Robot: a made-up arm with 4 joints.
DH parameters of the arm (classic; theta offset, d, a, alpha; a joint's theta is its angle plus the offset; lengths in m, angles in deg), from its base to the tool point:
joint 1: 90 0.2 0.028 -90
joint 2: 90 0.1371 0.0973 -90
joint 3: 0 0.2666 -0.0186 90
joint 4: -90 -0.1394 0.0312 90
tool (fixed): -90 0.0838 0 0
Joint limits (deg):
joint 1: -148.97..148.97
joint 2: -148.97..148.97
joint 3: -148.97..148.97
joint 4: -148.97..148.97
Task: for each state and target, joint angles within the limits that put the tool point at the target. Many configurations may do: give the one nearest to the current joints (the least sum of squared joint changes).
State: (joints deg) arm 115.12 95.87 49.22 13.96
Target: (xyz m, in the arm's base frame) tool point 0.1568 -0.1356 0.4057
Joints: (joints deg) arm 130.81 60.30 83.00 21.01
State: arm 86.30 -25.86 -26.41 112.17
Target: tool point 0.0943 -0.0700 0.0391
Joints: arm 52.76 -15.14 -3.49 89.28
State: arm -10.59 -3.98 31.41 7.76
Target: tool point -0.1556 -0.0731 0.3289
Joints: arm -34.61 20.30 39.86 18.61
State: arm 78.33 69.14 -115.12 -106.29
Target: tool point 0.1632 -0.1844 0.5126
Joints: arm 54.63 83.11 -83.53 -78.47
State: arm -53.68 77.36 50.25 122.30
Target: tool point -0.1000 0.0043 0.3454
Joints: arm -74.57 50.55 53.18 101.36
